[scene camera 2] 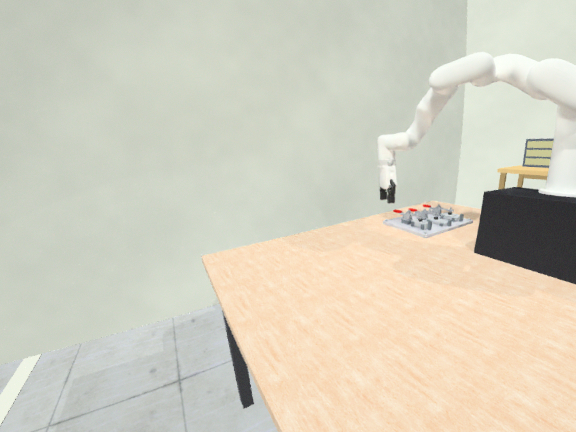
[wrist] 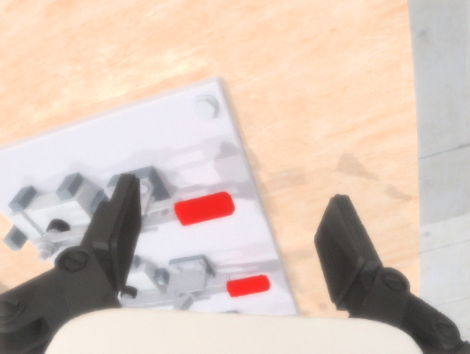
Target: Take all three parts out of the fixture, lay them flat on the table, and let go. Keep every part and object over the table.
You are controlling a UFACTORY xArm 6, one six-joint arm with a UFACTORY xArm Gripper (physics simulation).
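Seen in the pictures: gripper, fingertip midpoint: (scene camera 2: 387,201) (wrist: 234,208); arm's base, link origin: (scene camera 2: 563,194).
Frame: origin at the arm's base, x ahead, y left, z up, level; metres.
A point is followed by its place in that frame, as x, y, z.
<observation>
The fixture is a pale plate (scene camera 2: 425,233) @[0.366, 0.141, -0.182] (wrist: 110,135) on the table, carrying grey toggle clamps with red handles. Three red handles (scene camera 2: 397,211) @[0.541, 0.056, -0.140] (scene camera 2: 412,210) @[0.523, -0.052, -0.152] (scene camera 2: 426,206) @[0.503, -0.161, -0.148] show in the scene view. In the wrist view I see an upper red handle (wrist: 204,208) @[0.550, 0.051, -0.137] and a lower red handle (wrist: 248,285) @[0.529, -0.054, -0.148]. A light grey block (wrist: 70,206) @[0.447, 0.083, -0.157] sits among dark grey posts at the upper clamp; I cannot clearly tell the parts from the clamp bodies. My gripper (scene camera 2: 387,200) @[0.586, 0.077, -0.096] (wrist: 234,208) @[0.586, 0.077, -0.096] is open and empty above the handle side of the fixture. Its left finger hides some of the clamps.
The wooden table (scene camera 2: 360,310) @[0.258, 0.676, -0.199] reaches toward the camera. Its edge and the grey floor (wrist: 445,190) lie to the right in the wrist view. A black base block (scene camera 2: 525,235) @[0.058, 0.181, -0.101] carries the arm, near the fixture. A small wooden table (scene camera 2: 522,171) stands behind it.
</observation>
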